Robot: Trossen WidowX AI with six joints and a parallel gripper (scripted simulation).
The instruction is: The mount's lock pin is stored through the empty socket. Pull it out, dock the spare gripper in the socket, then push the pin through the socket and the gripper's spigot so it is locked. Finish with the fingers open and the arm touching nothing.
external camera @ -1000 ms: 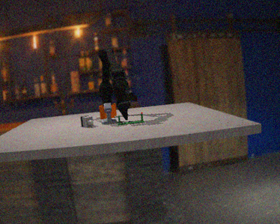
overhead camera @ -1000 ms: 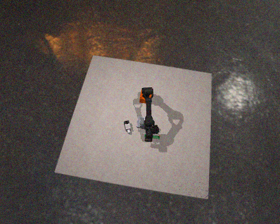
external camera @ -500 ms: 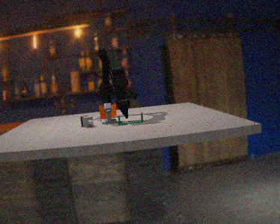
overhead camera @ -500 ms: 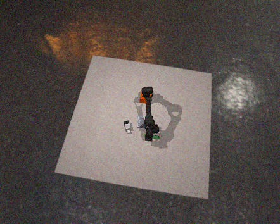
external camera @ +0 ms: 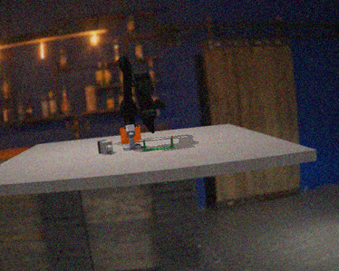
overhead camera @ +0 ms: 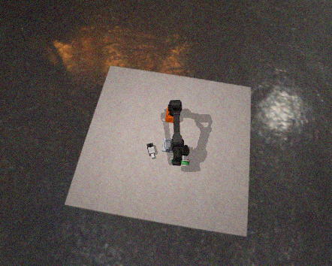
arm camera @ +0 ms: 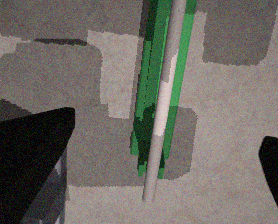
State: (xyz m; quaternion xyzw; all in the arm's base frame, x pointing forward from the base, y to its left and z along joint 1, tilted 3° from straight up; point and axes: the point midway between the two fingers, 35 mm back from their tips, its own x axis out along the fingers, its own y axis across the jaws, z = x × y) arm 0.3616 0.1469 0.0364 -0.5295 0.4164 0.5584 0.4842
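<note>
Now: the green pin cradle 1 cm behind my gripper tip, 2 cm to the left of it and 5 cm below it. Round my gripper tip: mount (9 cm behind, 11 cm to the right, 2 cm below); spare gripper (1 cm behind, 21 cm to the right, 5 cm below).
</note>
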